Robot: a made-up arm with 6 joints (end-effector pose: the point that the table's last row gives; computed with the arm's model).
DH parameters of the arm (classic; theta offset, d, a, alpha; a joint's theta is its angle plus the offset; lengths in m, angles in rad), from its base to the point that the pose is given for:
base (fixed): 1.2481 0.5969 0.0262 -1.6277
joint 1: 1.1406 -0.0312 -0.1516 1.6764
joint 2: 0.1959 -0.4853 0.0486 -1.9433
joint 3: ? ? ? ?
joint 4: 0 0.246 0.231 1.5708
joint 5: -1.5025 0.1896 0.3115 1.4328
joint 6: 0 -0.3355 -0.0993 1.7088
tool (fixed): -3.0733 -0.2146 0 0
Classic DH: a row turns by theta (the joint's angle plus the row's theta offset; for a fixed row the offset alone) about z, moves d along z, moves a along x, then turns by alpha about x.
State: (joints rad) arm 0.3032 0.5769 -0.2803 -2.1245 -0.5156 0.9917
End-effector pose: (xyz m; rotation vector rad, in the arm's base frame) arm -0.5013 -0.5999 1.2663 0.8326 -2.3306 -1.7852
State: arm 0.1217 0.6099 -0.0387 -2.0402 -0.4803 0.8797
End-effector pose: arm -0.5360 -0.6495 1.1724 1.1962 -2.2210 -1.6300
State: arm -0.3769 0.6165 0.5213 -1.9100 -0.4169 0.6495
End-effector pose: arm -0.6640 -0.6893 0.8174 1.9772 -2.0617 -1.1482
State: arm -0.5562 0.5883 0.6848 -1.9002 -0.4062 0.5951
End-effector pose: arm -0.7056 -0.6515 0.6703 -2.1335 2.0687 0.9757
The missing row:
joint 3: 0.4679 0.3078 0.054 -1.5708
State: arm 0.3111 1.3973 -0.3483 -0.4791 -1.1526 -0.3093
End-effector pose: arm -0.3276 -0.5649 1.3946 0.3748 -2.5289 -0.6969
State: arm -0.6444 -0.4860 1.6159 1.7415 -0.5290 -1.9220
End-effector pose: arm 0.0747 -0.3181 -0.1647 0.5483 0.5431 -1.2869
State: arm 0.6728 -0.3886 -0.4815 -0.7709 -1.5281 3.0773
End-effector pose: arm -0.3125 -0.3233 0.7591 -0.6526 -0.8788 0.1095
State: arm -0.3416 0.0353 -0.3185 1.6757 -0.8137 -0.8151
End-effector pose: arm -0.2032 0.0880 0.1820 0.9916 0.7562 -0.2911
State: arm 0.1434 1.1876 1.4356 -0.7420 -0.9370 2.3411
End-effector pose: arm -0.4765 -0.8390 0.7308 -1.4605 0.3001 1.7421
